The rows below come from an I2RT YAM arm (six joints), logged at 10 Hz.
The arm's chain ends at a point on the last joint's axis. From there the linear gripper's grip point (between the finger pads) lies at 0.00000 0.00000 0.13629 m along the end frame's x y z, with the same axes.
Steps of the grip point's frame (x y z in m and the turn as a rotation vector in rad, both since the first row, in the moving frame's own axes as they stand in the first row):
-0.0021, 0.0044, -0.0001, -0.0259, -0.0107, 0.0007
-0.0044, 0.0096, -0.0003, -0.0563, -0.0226, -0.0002
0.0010, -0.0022, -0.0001, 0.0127, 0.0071, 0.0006
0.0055, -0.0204, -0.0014, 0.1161, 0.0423, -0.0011
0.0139, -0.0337, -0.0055, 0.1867, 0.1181, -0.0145
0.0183, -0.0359, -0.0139, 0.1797, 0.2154, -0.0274
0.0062, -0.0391, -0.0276, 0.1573, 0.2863, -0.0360
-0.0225, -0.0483, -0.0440, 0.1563, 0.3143, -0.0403
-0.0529, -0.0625, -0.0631, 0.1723, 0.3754, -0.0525
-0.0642, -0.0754, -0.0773, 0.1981, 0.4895, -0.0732
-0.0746, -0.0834, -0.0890, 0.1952, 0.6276, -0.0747
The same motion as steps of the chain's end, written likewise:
-0.0006, 0.0009, 0.0000, -0.0259, -0.0107, 0.0007
-0.0013, 0.0019, 0.0000, -0.0563, -0.0226, -0.0002
0.0000, -0.0005, -0.0001, 0.0127, 0.0071, 0.0006
-0.0002, -0.0046, -0.0004, 0.1161, 0.0423, -0.0011
-0.0019, -0.0083, -0.0022, 0.1867, 0.1181, -0.0145
-0.0103, -0.0113, -0.0086, 0.1797, 0.2154, -0.0274
-0.0317, -0.0173, -0.0204, 0.1573, 0.2863, -0.0360
-0.0640, -0.0266, -0.0357, 0.1563, 0.3143, -0.0403
-0.1020, -0.0384, -0.0516, 0.1723, 0.3754, -0.0525
-0.1268, -0.0473, -0.0587, 0.1981, 0.4895, -0.0732
-0.1531, -0.0556, -0.0606, 0.1952, 0.6276, -0.0747

